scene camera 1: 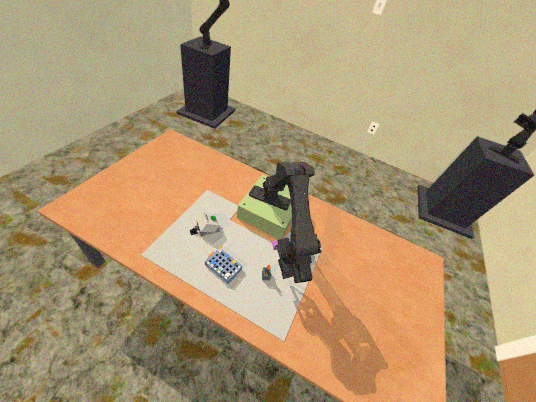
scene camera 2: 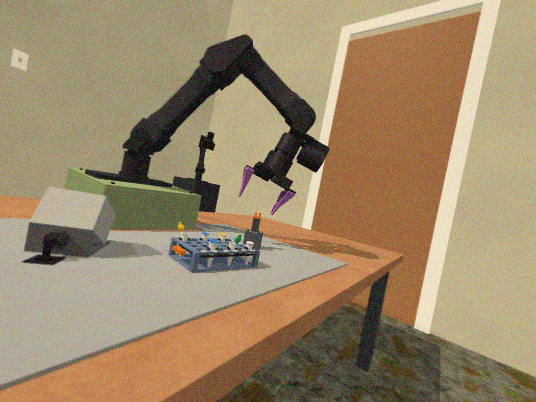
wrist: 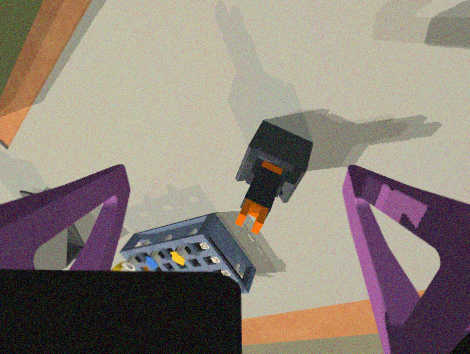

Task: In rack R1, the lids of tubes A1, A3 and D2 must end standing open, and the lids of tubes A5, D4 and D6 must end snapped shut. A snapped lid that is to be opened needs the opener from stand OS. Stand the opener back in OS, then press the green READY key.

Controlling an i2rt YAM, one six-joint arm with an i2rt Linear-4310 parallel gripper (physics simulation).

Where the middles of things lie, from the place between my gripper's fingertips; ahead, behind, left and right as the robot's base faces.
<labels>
I see my gripper 30 mm short of the black and orange lid opener (wrist: 258, 201), 30 mm to the left of it and 50 mm above it. Also, from my hand: grey device with green button (scene camera 2: 66, 222) (60 mm behind, 360 mm to the right, 60 mm below).
</labels>
